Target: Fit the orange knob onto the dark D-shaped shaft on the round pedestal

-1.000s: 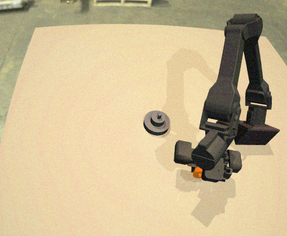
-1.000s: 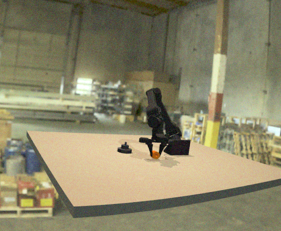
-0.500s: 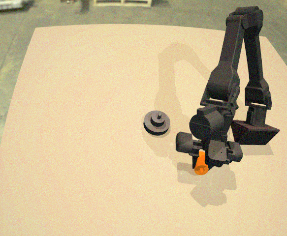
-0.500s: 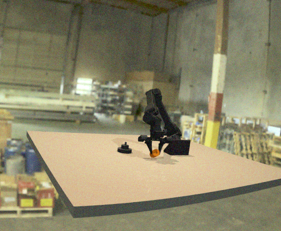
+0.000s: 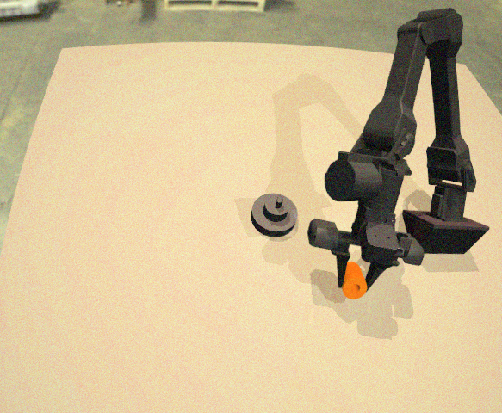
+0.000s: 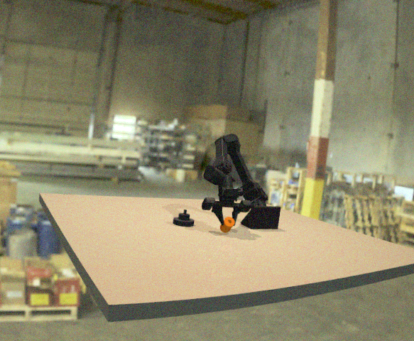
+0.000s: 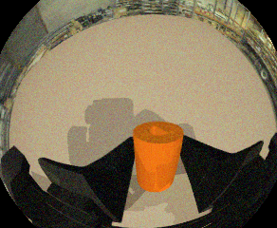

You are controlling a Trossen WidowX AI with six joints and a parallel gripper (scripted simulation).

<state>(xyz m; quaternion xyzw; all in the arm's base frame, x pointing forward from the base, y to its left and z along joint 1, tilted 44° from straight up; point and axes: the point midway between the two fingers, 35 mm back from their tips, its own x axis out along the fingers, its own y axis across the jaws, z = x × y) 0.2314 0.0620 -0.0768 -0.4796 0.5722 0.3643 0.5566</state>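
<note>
Now: gripper tip 20 mm to the left of the orange knob. Also, from my gripper tip: pedestal: 100 mm ahead, 170 mm to the right, 10 mm below.
</note>
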